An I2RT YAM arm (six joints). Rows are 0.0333 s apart.
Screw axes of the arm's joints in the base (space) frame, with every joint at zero. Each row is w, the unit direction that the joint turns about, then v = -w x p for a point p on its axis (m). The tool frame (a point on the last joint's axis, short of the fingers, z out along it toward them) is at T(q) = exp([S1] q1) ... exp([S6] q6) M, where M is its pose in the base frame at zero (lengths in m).
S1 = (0, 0, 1, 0, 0, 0)
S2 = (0, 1, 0, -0.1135, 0, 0.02)
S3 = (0, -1, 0, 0.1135, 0, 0.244)
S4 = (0, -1, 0, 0.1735, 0, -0.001)
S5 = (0, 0, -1, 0, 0.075, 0)
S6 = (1, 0, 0, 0, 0.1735, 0)
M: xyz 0.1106 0 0.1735 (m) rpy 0 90 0 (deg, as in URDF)
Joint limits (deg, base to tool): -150..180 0..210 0..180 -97..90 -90..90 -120..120
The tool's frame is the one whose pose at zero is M.
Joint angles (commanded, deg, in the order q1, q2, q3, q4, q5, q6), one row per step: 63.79 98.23 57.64 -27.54 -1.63 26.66; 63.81 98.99 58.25 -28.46 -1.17 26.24; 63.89 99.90 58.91 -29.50 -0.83 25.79; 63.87 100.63 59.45 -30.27 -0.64 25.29; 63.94 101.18 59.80 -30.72 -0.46 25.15; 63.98 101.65 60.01 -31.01 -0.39 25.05; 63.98 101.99 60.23 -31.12 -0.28 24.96; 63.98 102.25 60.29 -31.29 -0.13 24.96; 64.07 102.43 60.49 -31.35 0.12 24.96; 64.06 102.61 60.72 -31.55 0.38 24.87; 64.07 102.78 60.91 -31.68 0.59 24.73; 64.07 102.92 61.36 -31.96 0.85 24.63; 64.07 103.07 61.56 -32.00 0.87 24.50; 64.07 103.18 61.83 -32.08 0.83 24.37; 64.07 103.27 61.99 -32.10 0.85 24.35; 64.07 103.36 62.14 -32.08 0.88 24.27
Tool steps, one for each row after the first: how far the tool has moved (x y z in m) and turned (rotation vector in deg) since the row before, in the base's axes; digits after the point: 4 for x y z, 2 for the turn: 0.0007 0.0011 -0.0019 -1.21 -0.05 0.24; 0.0004 0.0013 -0.0025 -1.36 0.14 0.39; 0.0007 0.0010 -0.0019 -1.01 0.11 0.39; 0.0001 0.0009 -0.0017 -0.68 0.09 0.15; 0.0001 0.0006 -0.0018 -0.54 0.15 0.11; 0.0004 0.0007 -0.0009 -0.26 -0.02 0.05; 0.0001 0.0000 -0.0012 -0.40 0.03 -0.04; 0.0000 0.0009 -0.0001 -0.14 -0.20 0.02; 0.0005 0.0005 -0.0001 -0.26 -0.18 0.00; 0.0003 0.0005 -0.0002 -0.21 -0.17 0.08; 0.0007 0.0011 0.0011 -0.10 -0.26 0.02; 0.0004 0.0007 0.0000 -0.02 -0.05 0.12; 0.0004 0.0009 0.0006 0.07 -0.03 0.14; 0.0003 0.0006 0.0002 0.03 -0.04 0.01; 0.0003 0.0006 0.0002 0.05 -0.08 0.07
